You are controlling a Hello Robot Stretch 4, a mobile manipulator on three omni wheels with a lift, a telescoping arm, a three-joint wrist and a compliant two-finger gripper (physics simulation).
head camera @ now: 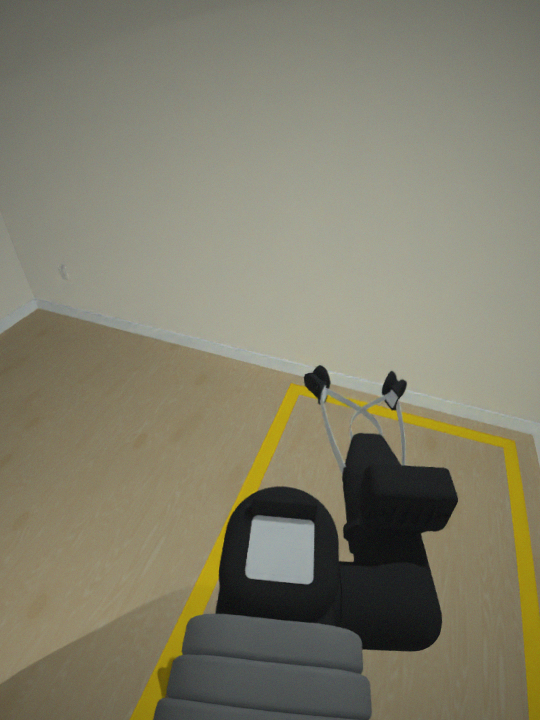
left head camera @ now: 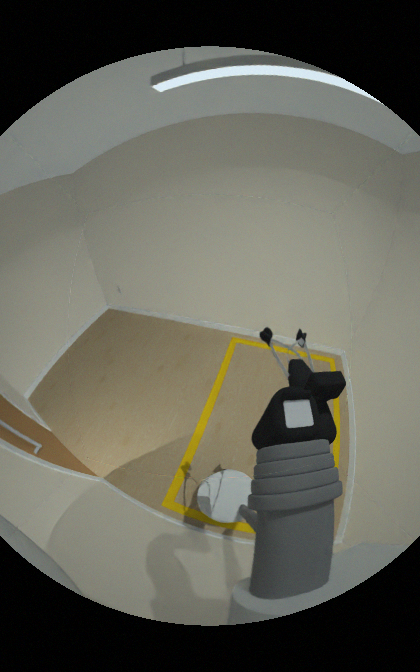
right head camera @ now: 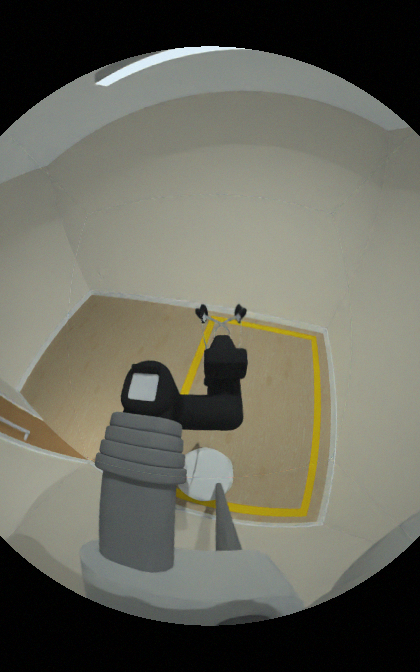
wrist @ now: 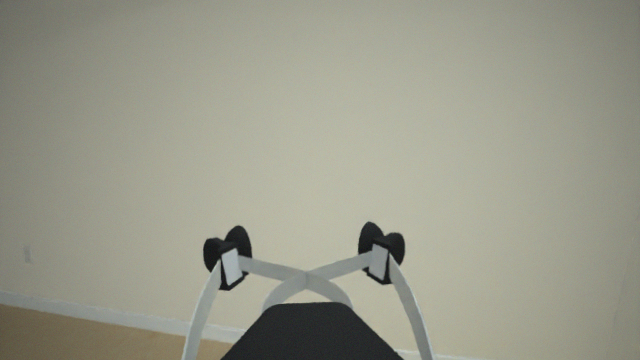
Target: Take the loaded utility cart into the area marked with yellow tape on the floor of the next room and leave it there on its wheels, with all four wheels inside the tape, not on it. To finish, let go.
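Places are measured from the robot's base along level axes (x ahead, y left, z up), in millimetres.
Pixels of known places: gripper, fingertip midpoint: (head camera: 353, 374) (wrist: 305, 243).
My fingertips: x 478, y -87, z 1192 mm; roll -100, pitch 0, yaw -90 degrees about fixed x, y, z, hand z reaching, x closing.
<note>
Behind a point stands the place of what it marks.
The yellow tape (head camera: 520, 523) @[x 885, y -1144, z -27 mm] (left head camera: 200, 425) (right head camera: 317, 425) marks a four-sided area on the wood floor, close to the far wall and the right wall. My gripper (head camera: 355, 386) @[x 478, y -87, z 1191 mm] (left head camera: 283, 336) (right head camera: 221, 313) (wrist: 305, 243) @[x 478, y -87, z 1191 mm] is open and empty, its two fingertips apart. In the head view it hangs in front of the tape's far side and the foot of the far wall. My arm hides part of the tape. The loaded utility cart does not show in these views.
A pale round disc (left head camera: 225, 495) (right head camera: 207, 472) overlaps the near side of the tape. A brown door (left head camera: 65, 460) (right head camera: 50, 435) with a grey handle is at the left. The far wall (head camera: 261, 203) @[x 1886, y 203, z 1007 mm] (wrist: 320, 125) @[x 1790, y -167, z 1195 mm] has a pale baseboard.
</note>
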